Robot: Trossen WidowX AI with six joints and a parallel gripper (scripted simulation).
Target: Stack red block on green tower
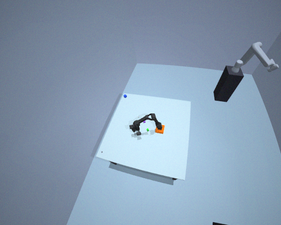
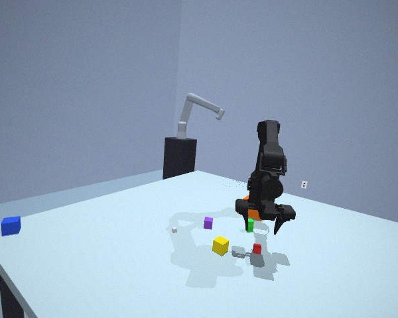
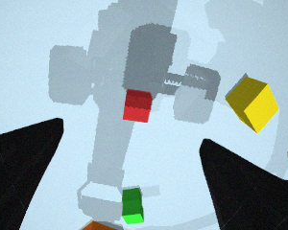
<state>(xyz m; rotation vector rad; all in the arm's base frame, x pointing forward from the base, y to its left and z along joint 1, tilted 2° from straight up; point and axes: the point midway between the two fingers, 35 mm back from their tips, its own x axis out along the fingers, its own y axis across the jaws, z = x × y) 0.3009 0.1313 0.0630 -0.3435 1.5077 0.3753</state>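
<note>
Right now my gripper tip is 60 mm above the red block. Also, from my gripper tip: purple block (220 mm to the right, 60 mm below, 30 mm behind); yellow block (100 mm to the right, 80 mm ahead, 60 mm below); small white cube (300 mm to the right, 90 mm ahead, 70 mm below).
</note>
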